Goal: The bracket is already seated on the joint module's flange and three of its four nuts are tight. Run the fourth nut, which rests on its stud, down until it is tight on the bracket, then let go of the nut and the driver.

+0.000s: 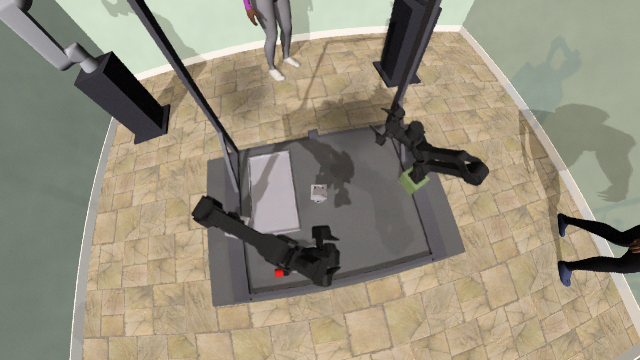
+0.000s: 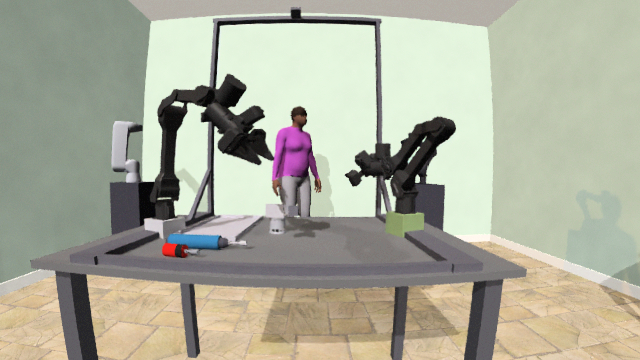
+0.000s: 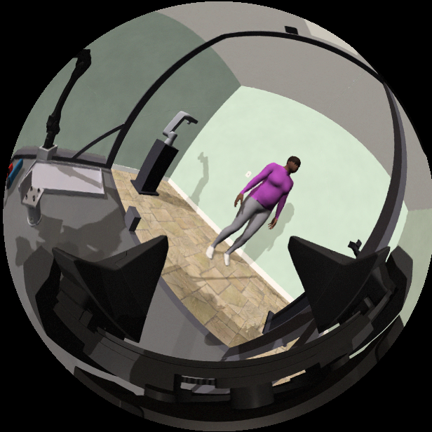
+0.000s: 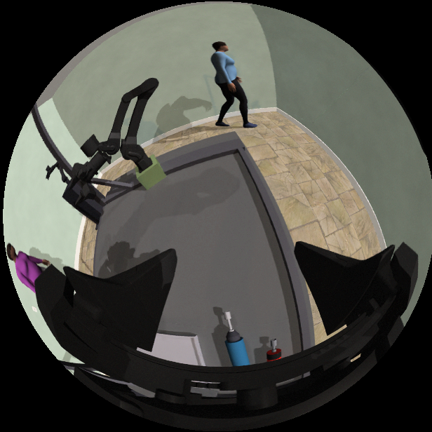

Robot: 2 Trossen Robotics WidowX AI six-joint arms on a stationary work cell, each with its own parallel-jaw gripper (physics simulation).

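Frame: origin at the left arm's base, x left, y up, z ahead, level; centimetres.
Where they show: left gripper, between the fingertips: [image 1: 375, 116] [image 2: 351, 169]; right gripper, between the fingertips: [image 1: 339, 253] [image 2: 267, 161]; left arm's base, origin of its link: [image 1: 416, 176] [image 2: 404, 212]; right arm's base, origin of its link: [image 2: 165, 218].
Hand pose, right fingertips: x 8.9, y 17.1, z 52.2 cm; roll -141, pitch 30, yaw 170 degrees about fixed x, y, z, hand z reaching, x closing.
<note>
Things, the pixels of their centre, and the offset from my right fingertips. "pt": a spot on its surface instead.
- white joint module, middle of its body: [image 2: 277, 222] dx -28.2, dy -21.2, dz -9.0 cm
- table with the grey bracket, middle of its body: [image 2: 277, 210] [image 1: 318, 190] dx -28.2, dy -16.7, dz -9.0 cm
- blue driver, middle of its body: [image 2: 205, 242] dx -12.2, dy -22.9, dz +16.0 cm
- red driver, middle of its body: [image 2: 181, 250] [image 1: 286, 271] dx -5.9, dy -23.2, dz +21.9 cm
- pale shallow tray, middle of its body: [image 2: 225, 225] [image 1: 271, 191] dx -42.4, dy -24.1, dz +9.5 cm
- raised rim, a spot on its surface: [image 2: 280, 266] pt dx +12.4, dy -22.9, dz -0.4 cm
- green block, middle of its body: [image 2: 404, 223] [image 1: 413, 179] dx -8.8, dy -21.0, dz -52.1 cm
The white joint module [image 2: 276, 227] [image 3: 34, 216] stands upright on the table with the grey bracket [image 1: 318, 192] [image 2: 275, 210] [image 3: 33, 195] on top. Small dark marks show on the bracket; nuts are too small to tell apart. A blue driver [image 2: 194, 241] [image 3: 15, 173] [image 4: 237, 351] and a red driver [image 1: 279, 273] [image 2: 175, 250] [image 4: 273, 354] lie on the table. My right gripper [image 1: 336, 254] [image 2: 266, 160] [image 4: 237, 252] is open and empty, high above the table. My left gripper [image 1: 378, 120] [image 2: 350, 176] [image 3: 230, 242] is open and empty, raised, apart from the module.
A pale shallow tray [image 1: 274, 192] [image 2: 227, 227] [image 3: 67, 179] lies beside the module. The table [image 1: 447, 235] [image 2: 300, 275] has a raised rim [image 2: 280, 266]. Frame posts [image 2: 213, 125] [image 2: 378, 100] stand at its back. The left arm's base is a green block [image 1: 412, 182] [image 2: 405, 223] [image 4: 151, 173].
</note>
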